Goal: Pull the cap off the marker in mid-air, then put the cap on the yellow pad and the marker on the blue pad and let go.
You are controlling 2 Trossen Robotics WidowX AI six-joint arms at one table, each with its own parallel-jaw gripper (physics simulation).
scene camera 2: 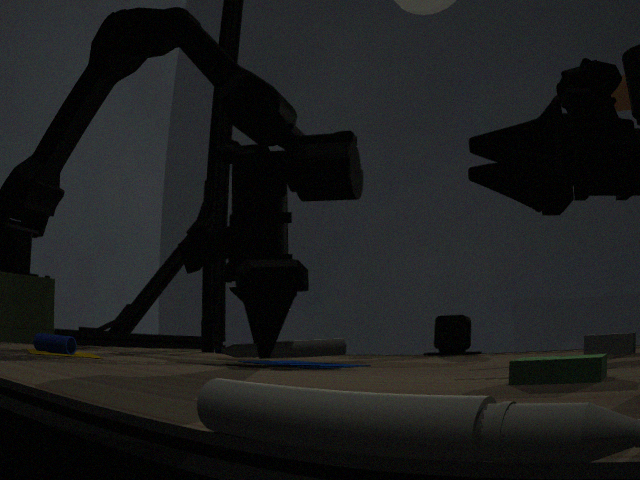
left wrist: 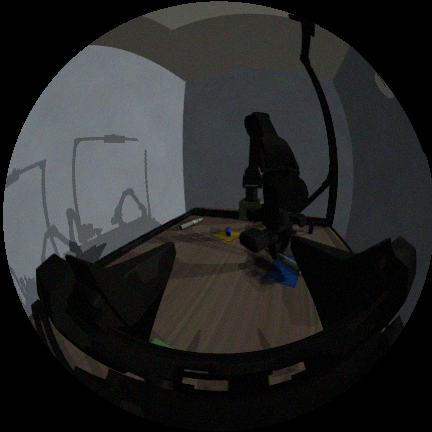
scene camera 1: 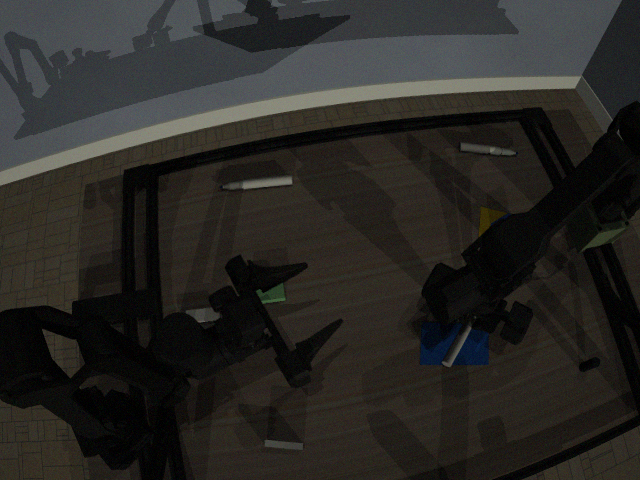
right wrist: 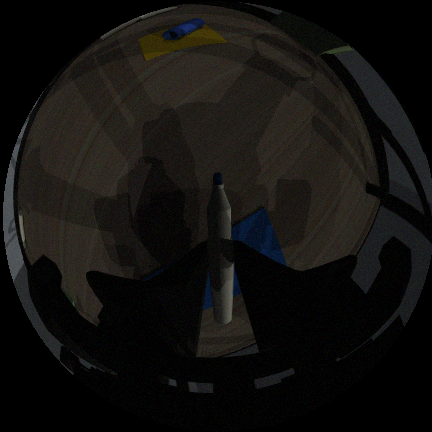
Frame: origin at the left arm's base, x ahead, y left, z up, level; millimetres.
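Seen in the pictures: left gripper, fingertip midpoint: [scene camera 2: 468, 161] [left wrist: 234, 245] [scene camera 1: 324, 292]; right gripper, fingertip midpoint: [scene camera 2: 263, 355] [left wrist: 276, 257] [scene camera 1: 468, 324] [right wrist: 219, 246]; left arm's base, link origin: [scene camera 1: 111, 429]; right arm's base, link origin: [scene camera 2: 11, 275] [left wrist: 251, 199] [scene camera 1: 605, 208].
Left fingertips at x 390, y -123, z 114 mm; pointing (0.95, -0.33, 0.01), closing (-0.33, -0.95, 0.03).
Offsets run from my left fingertips to a thing's top centre.
A white marker with a blue tip {140 mm ahead, 194 mm right, 139 mm down} [scene camera 1: 456, 347] [scene camera 2: 319, 346] [right wrist: 222, 280] is uncapped and lies between the fingers of my right gripper [scene camera 2: 264, 353] [right wrist: 219, 246], which is shut on it low at the blue pad [scene camera 1: 431, 343] [scene camera 2: 310, 364] [left wrist: 282, 276] [right wrist: 262, 237]. Whether the marker touches the pad is hard to tell. The blue cap {375 mm ahead, 137 mm right, 149 mm down} [scene camera 2: 54, 343] [left wrist: 228, 231] [right wrist: 186, 28] lies on its side on the yellow pad {364 mm ahead, 132 mm right, 167 mm down} [scene camera 1: 485, 219] [scene camera 2: 93, 355] [left wrist: 219, 235] [right wrist: 150, 49]. My left gripper [scene camera 1: 324, 293] is open and empty, high above the table and away from both pads.
Two other markers {123 mm ahead, 282 mm left, 149 mm down} [scene camera 1: 266, 182] {519 mm ahead, 27 mm right, 149 mm down} [scene camera 1: 480, 149] lie near the table's far edge in scene camera 1. A green block {20 mm back, 112 mm left, 153 mm down} [scene camera 1: 273, 293] [scene camera 2: 558, 369] lies below my left gripper. A pale block {199 mm back, 89 mm right, 146 mm down} [scene camera 1: 283, 444] lies at the lower left, and another pale block {128 mm back, 166 mm left, 156 mm down} [scene camera 1: 203, 314] lies beside the left arm.
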